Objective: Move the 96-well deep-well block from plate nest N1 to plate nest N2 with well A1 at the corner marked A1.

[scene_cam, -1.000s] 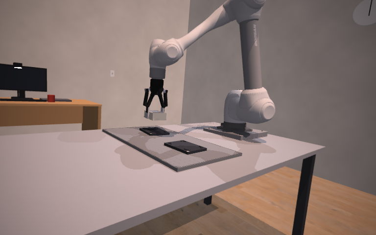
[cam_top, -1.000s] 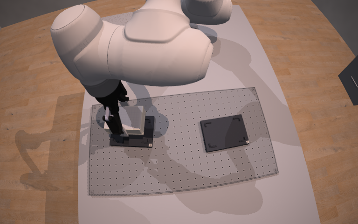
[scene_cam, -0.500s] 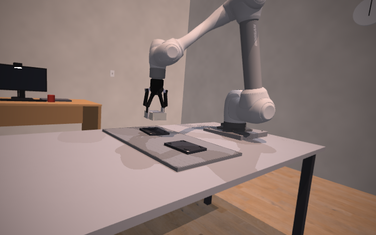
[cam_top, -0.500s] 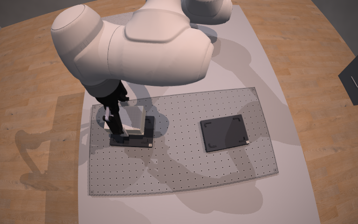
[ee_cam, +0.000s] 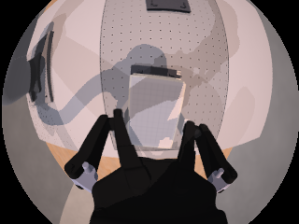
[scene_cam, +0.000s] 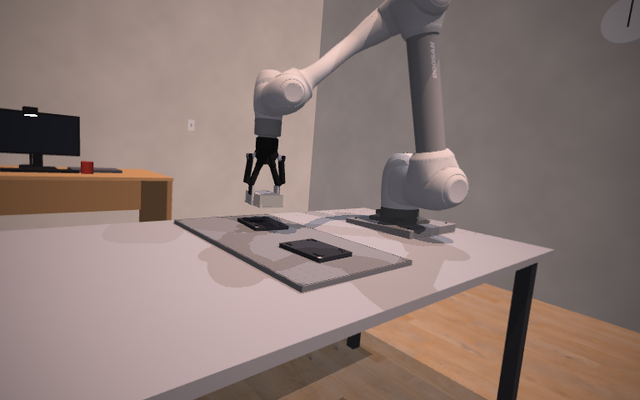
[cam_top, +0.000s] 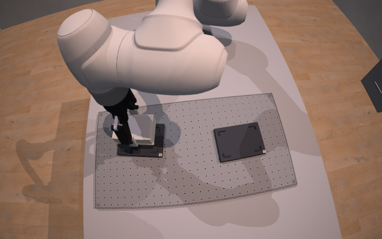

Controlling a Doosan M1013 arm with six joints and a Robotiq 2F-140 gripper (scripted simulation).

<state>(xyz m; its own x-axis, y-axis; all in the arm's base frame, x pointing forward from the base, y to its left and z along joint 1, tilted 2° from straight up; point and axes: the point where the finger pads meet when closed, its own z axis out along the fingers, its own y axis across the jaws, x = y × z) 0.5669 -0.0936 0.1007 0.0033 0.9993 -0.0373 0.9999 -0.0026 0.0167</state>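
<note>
My hand is 9 cm above the plate nest N2. The rest, counted from my hand: 96-well deep-well block: 1 cm below; then plate nest N1: 34 cm to the left, 9 cm below.
</note>
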